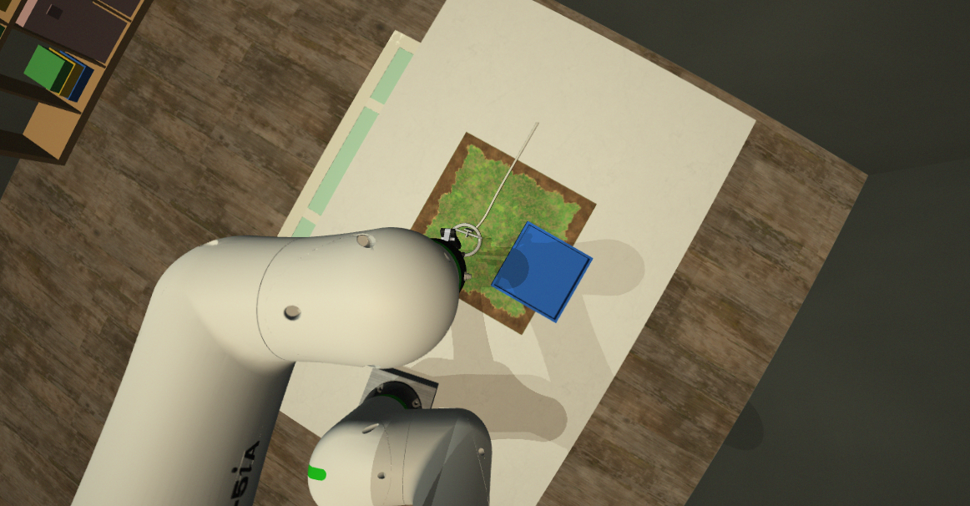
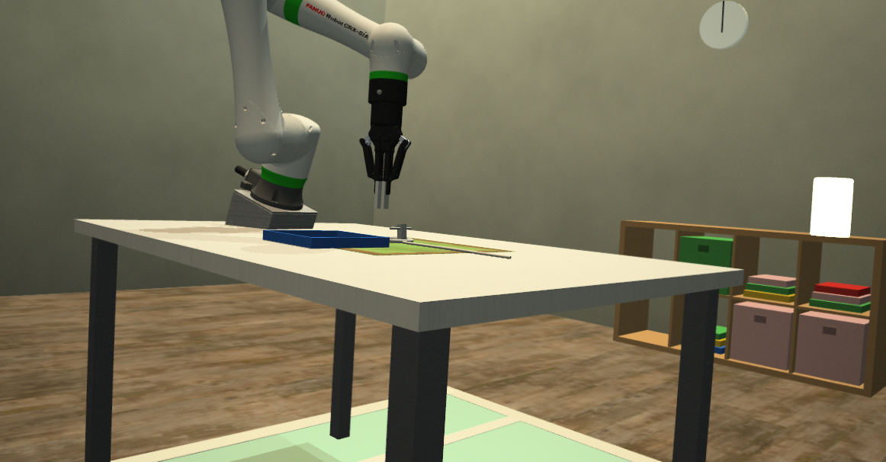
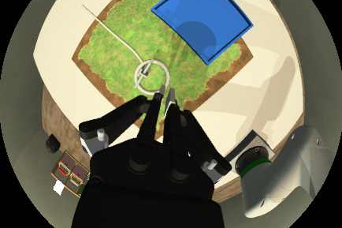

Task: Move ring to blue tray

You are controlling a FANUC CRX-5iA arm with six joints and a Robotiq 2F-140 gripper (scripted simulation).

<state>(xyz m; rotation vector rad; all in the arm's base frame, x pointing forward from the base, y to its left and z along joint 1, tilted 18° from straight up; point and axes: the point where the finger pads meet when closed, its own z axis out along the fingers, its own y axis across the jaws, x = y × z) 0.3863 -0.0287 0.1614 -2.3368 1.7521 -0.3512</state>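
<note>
Right now the ring is 100 mm below my hand, 40 mm ahead of it and 10 mm to the left of it. Also, from my hand: blue tray 210 mm to the right, 100 mm below, 30 mm ahead; then short grey stake 90 mm below, 60 mm ahead, 10 mm to the left; then grass mat 120 mm below, 90 mm ahead, 60 mm to the right.
</note>
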